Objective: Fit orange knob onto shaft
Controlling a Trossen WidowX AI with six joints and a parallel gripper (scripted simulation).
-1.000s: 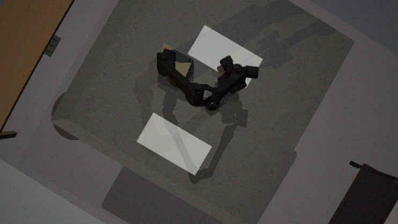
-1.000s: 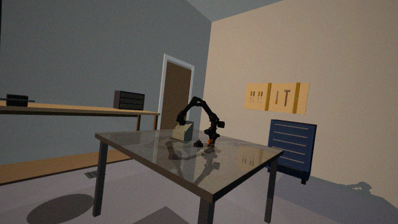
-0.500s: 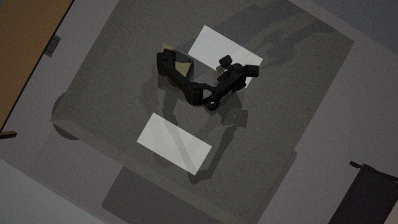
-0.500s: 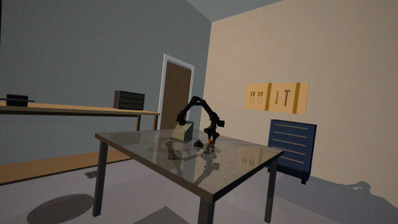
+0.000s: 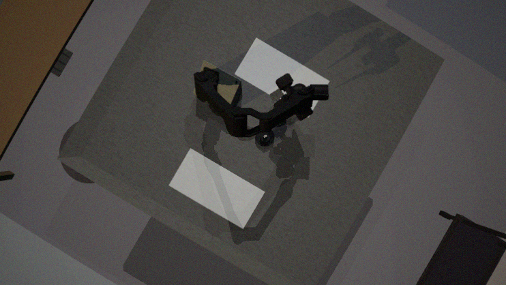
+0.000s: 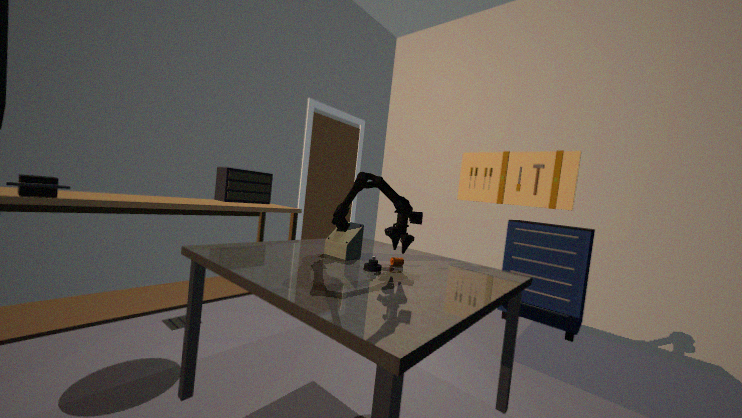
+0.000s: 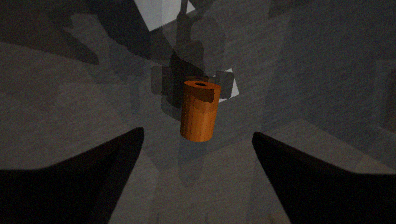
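Now: the orange knob 5 cm below my gripper tip, 1 cm to the left of it and 1 cm ahead of it. Round my gripper tip: dark round pedestal (18 cm to the right, 4 cm below, 4 cm behind).
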